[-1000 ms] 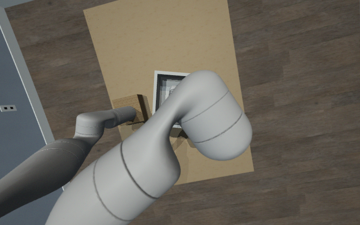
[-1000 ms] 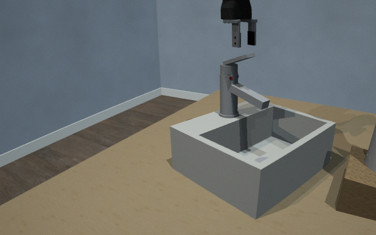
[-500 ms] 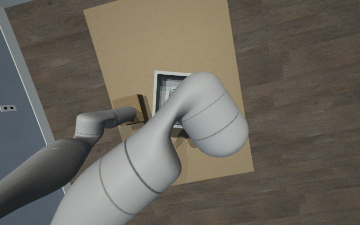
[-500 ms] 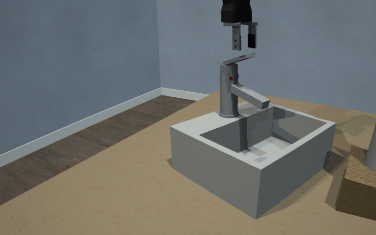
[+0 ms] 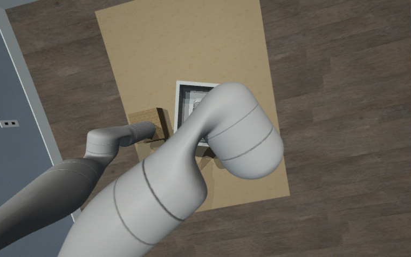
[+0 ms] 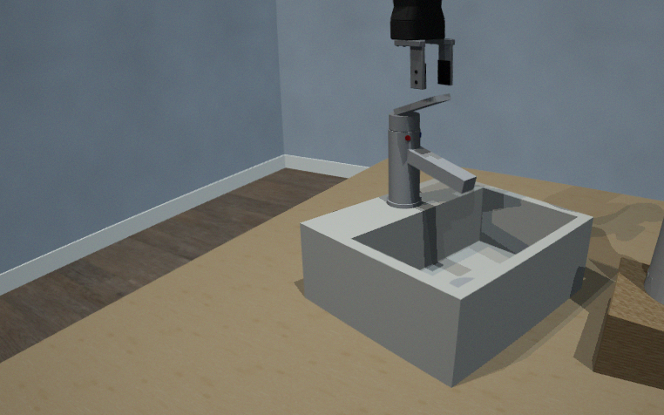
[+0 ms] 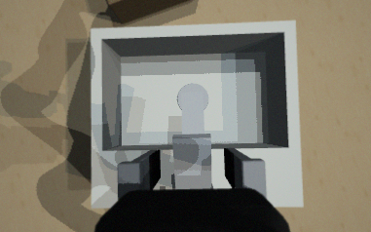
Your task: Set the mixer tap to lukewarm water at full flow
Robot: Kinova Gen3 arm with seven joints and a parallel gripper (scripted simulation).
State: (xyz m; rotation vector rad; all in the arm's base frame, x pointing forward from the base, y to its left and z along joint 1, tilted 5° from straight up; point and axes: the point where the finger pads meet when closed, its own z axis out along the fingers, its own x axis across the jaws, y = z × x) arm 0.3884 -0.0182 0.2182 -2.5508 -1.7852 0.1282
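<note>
My gripper is now 20 mm short of the flat lever, 10 mm to the left of it and 50 mm above it. From my hand the other things lie so: grey square sink (60 mm behind, 20 mm to the left, 290 mm below); grey mixer tap (30 mm ahead, 10 mm to the right, 100 mm below).
</note>
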